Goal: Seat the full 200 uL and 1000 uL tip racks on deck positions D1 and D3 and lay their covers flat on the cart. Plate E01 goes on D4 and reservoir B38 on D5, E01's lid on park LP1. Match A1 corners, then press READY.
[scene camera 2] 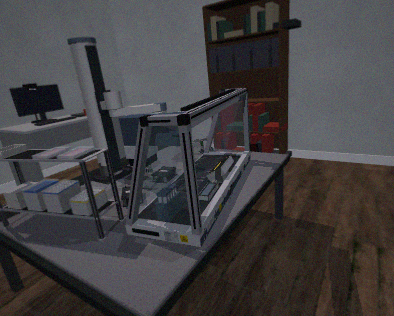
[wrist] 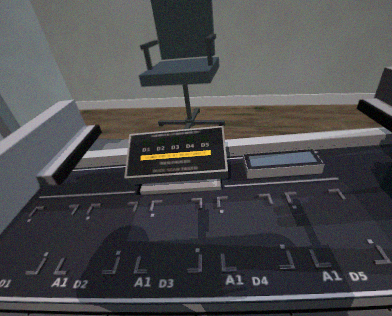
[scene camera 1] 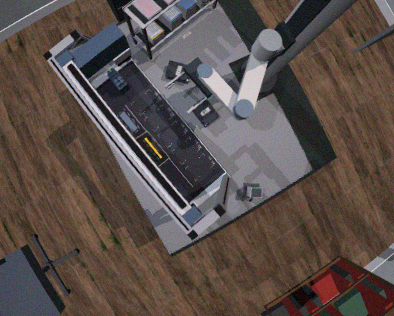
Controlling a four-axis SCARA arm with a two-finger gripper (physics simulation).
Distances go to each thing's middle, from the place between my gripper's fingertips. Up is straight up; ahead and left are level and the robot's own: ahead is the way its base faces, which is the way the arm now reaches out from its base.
Scene:
The shallow trough (wrist: 296, 162) is 270 mm ahead of my hand, 80 mm to the right of it and 240 mm below it.

